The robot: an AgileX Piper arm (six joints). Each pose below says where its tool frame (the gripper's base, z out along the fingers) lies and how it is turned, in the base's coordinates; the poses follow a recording.
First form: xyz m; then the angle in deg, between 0 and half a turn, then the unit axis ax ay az.
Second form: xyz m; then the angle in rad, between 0 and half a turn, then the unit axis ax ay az. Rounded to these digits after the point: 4 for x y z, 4 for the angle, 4 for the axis.
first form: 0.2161, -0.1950, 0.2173, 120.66, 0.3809, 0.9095, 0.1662
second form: 0.2161, -0.1950, 0.2173, 2.1059, 0.3809, 0.9095, 0.1662
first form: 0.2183, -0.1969, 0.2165, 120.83, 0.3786, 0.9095, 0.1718
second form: 0.2183, -0.1969, 0.2165, 2.1089, 0.3786, 0.9095, 0.1718
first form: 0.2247, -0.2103, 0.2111, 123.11, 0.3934, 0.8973, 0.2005
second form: 0.2247, -0.2103, 0.2111, 2.1487, 0.3934, 0.8973, 0.2005
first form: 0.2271, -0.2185, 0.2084, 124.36, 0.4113, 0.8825, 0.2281
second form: 0.2271, -0.2185, 0.2084, 2.1705, 0.4113, 0.8825, 0.2281
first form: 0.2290, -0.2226, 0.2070, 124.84, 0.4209, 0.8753, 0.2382
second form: 0.2290, -0.2226, 0.2070, 2.1789, 0.4209, 0.8753, 0.2382
